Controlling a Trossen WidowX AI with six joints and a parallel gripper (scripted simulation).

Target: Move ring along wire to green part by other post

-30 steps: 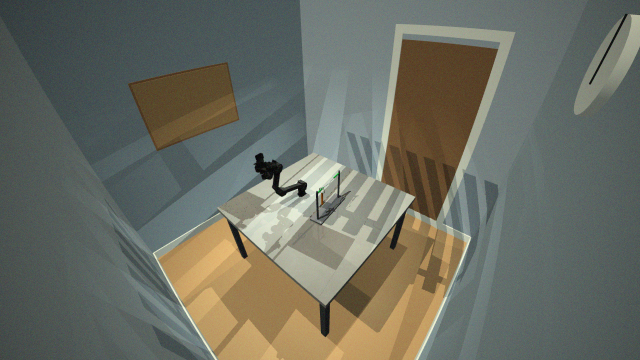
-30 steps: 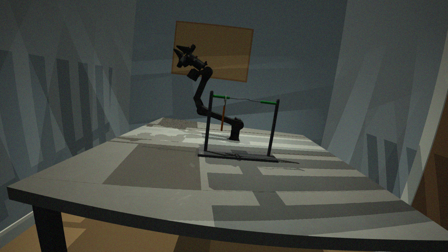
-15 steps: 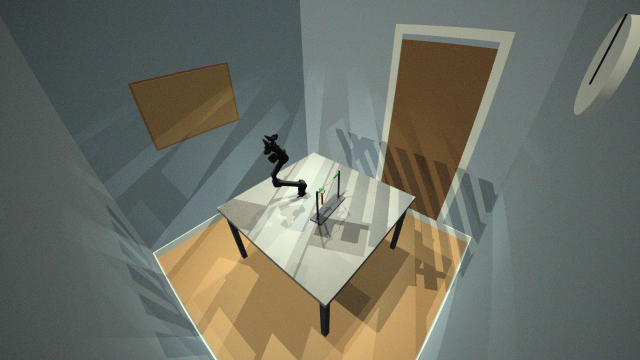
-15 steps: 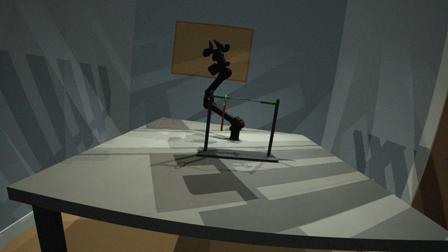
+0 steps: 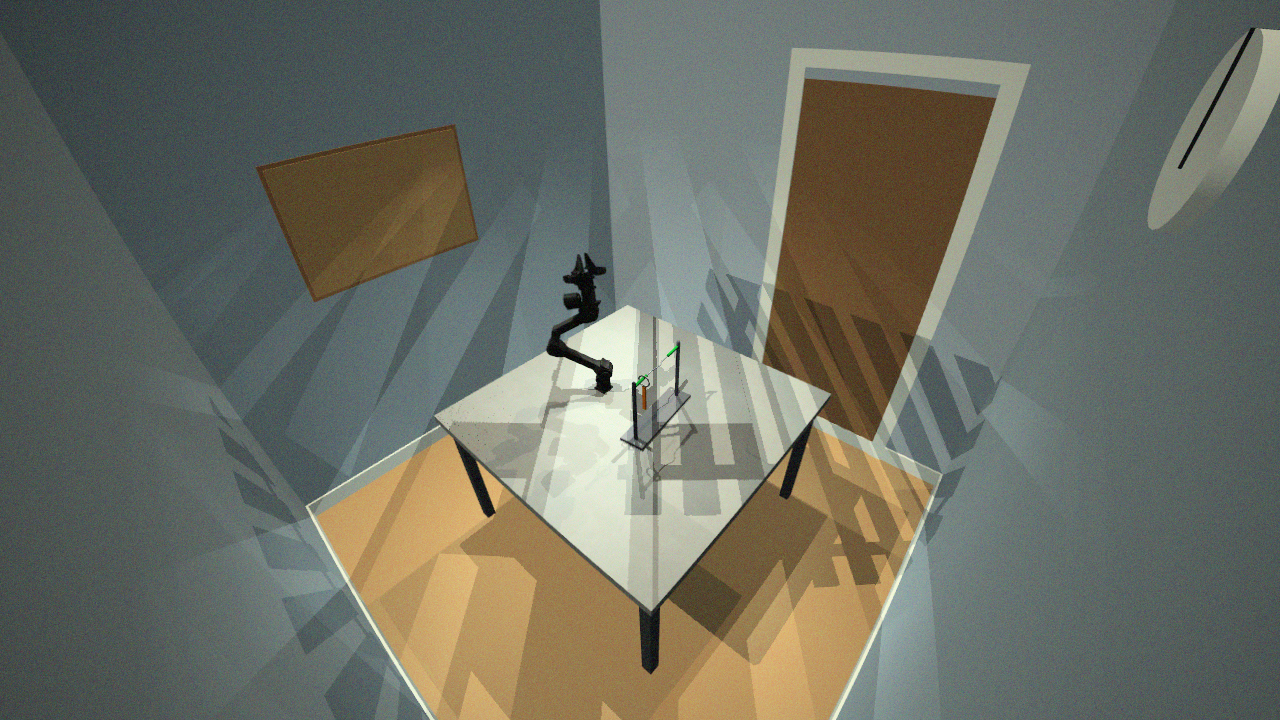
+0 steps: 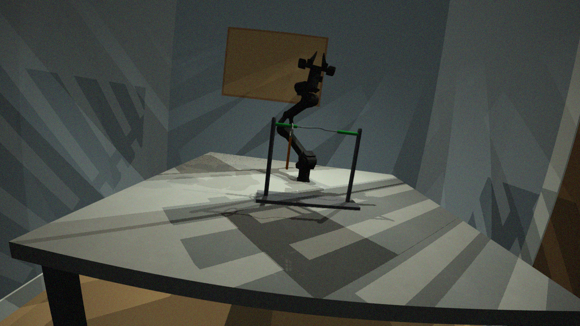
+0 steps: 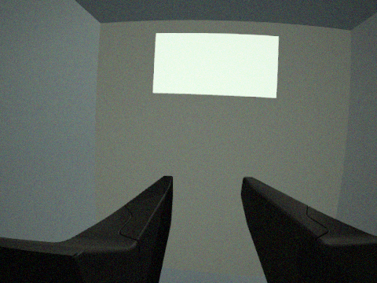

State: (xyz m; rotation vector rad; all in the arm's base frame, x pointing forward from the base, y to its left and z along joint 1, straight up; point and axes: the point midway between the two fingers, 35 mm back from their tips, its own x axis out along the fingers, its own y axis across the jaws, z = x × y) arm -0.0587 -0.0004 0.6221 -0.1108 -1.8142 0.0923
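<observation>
My gripper tip is now 400 mm short of the ring with orange handle, 90 mm to the left of it and 430 mm above it.
</observation>
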